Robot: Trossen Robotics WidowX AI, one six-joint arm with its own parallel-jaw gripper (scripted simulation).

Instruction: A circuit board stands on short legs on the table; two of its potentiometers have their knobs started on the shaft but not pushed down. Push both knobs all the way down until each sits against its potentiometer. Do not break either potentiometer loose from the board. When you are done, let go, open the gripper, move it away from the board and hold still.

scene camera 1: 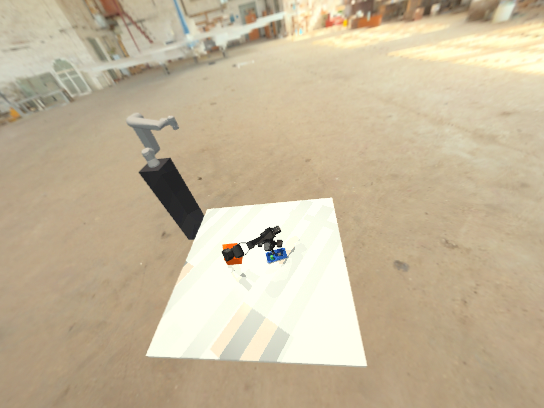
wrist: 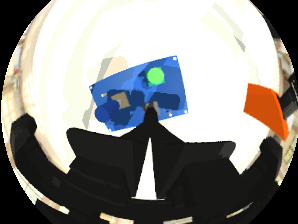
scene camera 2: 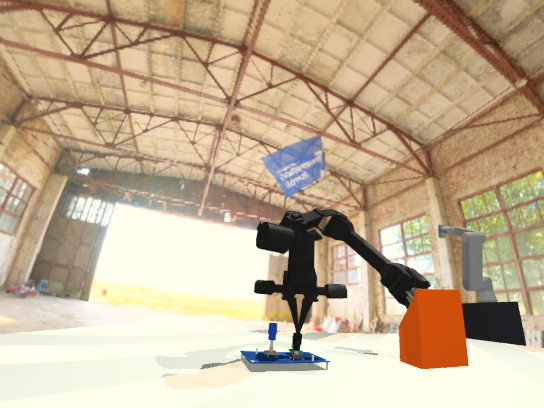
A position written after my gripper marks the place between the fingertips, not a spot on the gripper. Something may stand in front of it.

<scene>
I see my gripper [scene camera 2: 297,333].
My gripper is seen too in the wrist view [wrist: 151,122].
</scene>
